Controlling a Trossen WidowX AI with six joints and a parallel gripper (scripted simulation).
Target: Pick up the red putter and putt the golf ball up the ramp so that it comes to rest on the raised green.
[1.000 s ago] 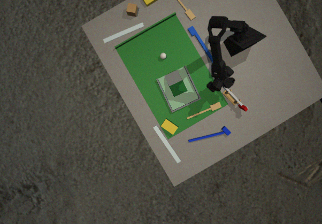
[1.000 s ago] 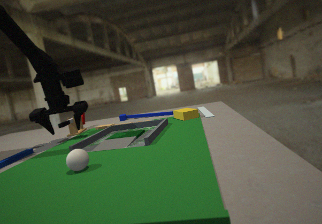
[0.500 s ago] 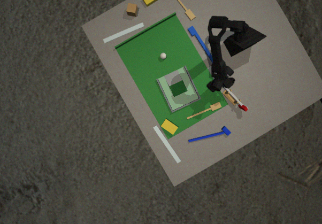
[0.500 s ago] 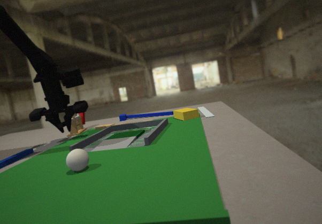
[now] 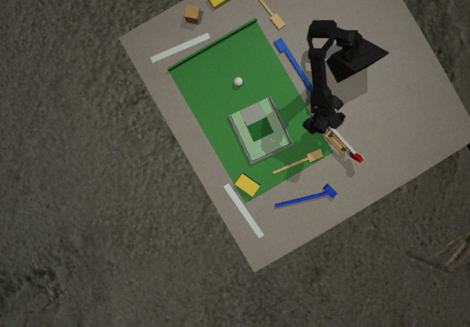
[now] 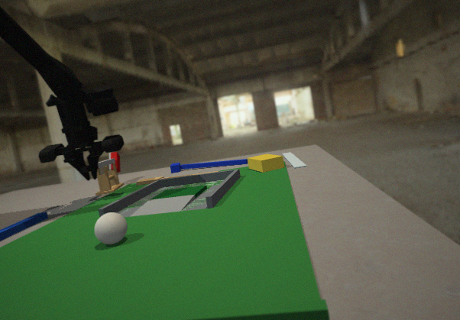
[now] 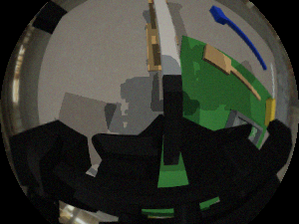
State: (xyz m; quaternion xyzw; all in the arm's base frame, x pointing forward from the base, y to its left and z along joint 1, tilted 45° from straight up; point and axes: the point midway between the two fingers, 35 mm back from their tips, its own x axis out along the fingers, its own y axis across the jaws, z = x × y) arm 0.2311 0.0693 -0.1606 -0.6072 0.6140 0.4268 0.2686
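My gripper tip is 110 mm to the right of the red putter, 30 mm past it and 20 mm below it. Round my gripper tip: green mat 250 mm ahead, 210 mm to the right, 50 mm below; then blue putter 280 mm to the left, 230 mm ahead, 40 mm below; then grey-walled frame 260 mm ahead, 90 mm to the right, 50 mm below.
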